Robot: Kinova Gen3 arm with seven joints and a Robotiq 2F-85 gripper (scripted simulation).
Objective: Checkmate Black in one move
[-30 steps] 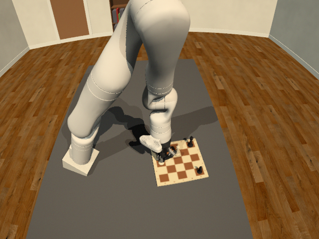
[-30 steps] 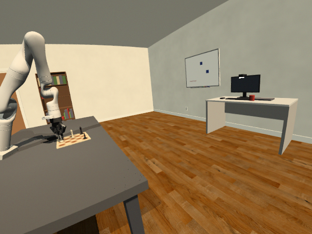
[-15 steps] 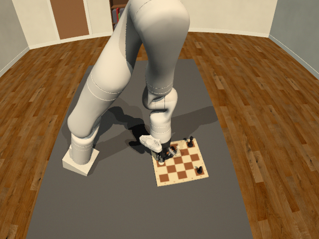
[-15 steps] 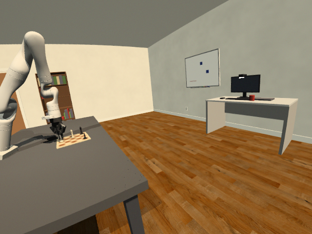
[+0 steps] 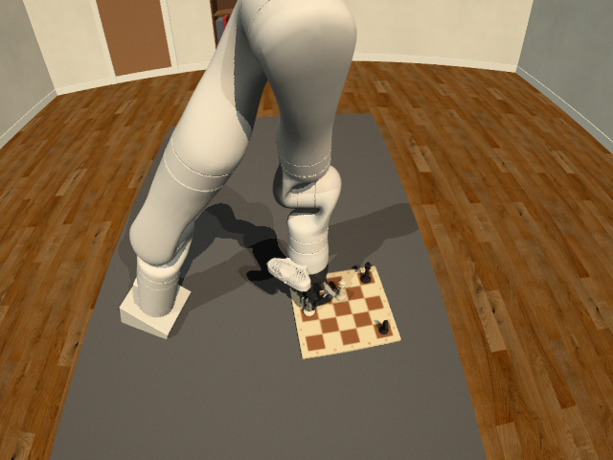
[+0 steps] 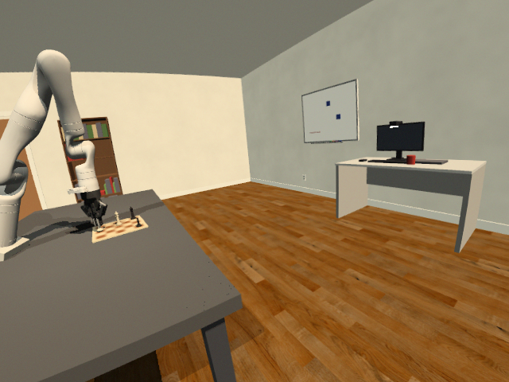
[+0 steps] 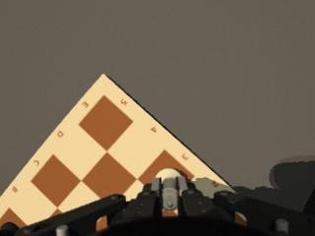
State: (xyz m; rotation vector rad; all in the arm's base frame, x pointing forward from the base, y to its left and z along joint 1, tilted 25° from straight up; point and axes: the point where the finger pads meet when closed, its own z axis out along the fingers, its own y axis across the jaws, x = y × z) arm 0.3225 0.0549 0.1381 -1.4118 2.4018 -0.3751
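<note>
Now: hand 130 mm short of the black king, 110 mm to the right of it and 10 mm above it. Round my hand: chessboard: 70 mm ahead, 50 mm below, 20 mm to the left; small white piece: 10 mm below; tall white piece: 70 mm ahead, 50 mm to the left, 10 mm below.
</note>
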